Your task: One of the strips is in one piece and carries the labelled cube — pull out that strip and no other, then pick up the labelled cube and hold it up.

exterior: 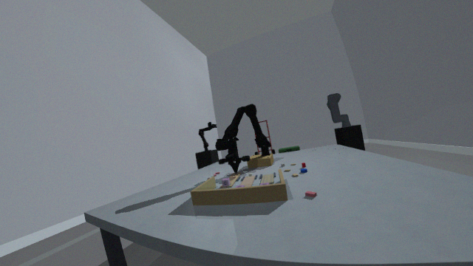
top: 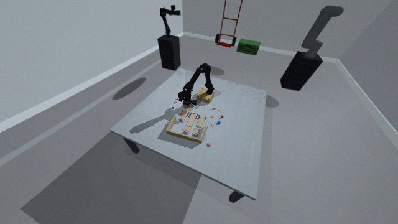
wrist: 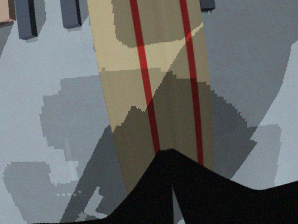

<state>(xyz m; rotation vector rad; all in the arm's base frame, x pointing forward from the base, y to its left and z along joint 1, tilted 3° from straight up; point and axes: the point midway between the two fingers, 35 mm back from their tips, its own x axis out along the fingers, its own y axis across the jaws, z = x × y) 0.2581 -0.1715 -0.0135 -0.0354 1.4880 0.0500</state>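
The strip is 100 mm ahead of my gripper tip and 10 mm to the left of it.
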